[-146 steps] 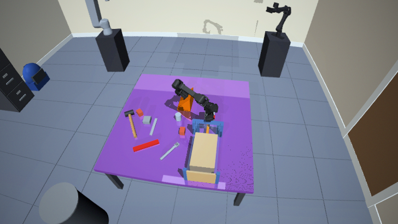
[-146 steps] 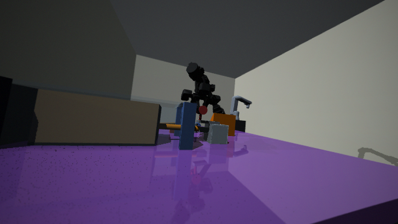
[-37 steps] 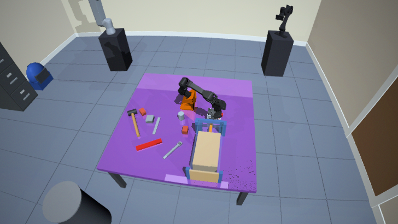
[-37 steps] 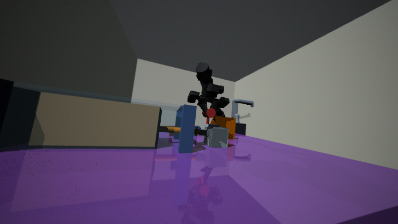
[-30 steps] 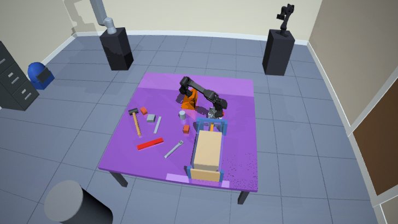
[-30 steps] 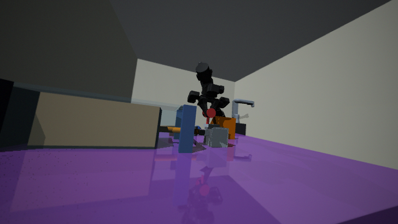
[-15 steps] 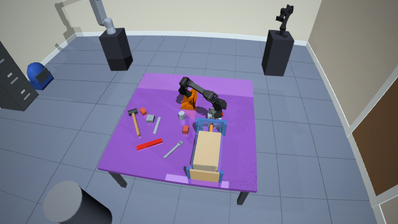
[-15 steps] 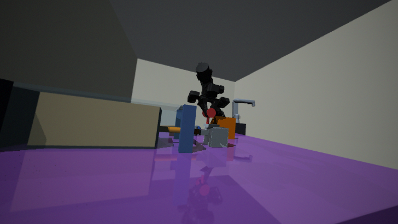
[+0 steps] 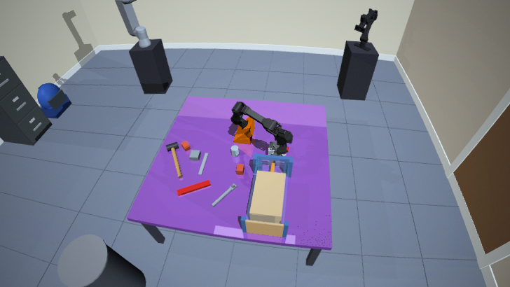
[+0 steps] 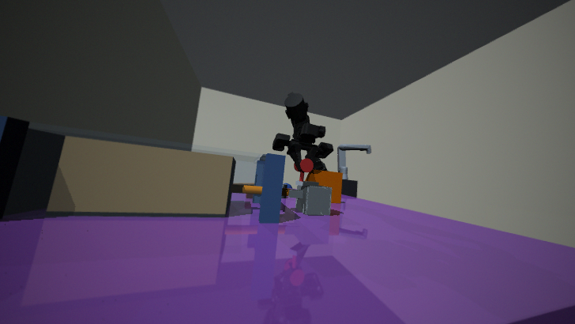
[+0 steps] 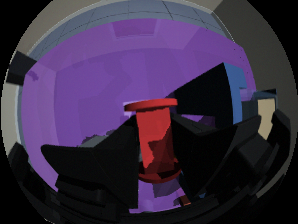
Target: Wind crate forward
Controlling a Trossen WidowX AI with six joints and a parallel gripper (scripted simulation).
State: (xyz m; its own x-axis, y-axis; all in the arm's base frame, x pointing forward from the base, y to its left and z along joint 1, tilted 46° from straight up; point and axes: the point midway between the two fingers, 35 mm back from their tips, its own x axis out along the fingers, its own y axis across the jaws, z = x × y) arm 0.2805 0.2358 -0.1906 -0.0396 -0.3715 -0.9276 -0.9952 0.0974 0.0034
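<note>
The red knob is 20 mm to the right of my gripper tip. From my gripper tip the other things lie so: grey bar 590 mm to the right, 130 mm below, 40 mm ahead; grey winch 100 mm below, 100 mm behind, 90 mm to the right; winch handle 40 mm to the right, 30 mm below, 30 mm behind.
</note>
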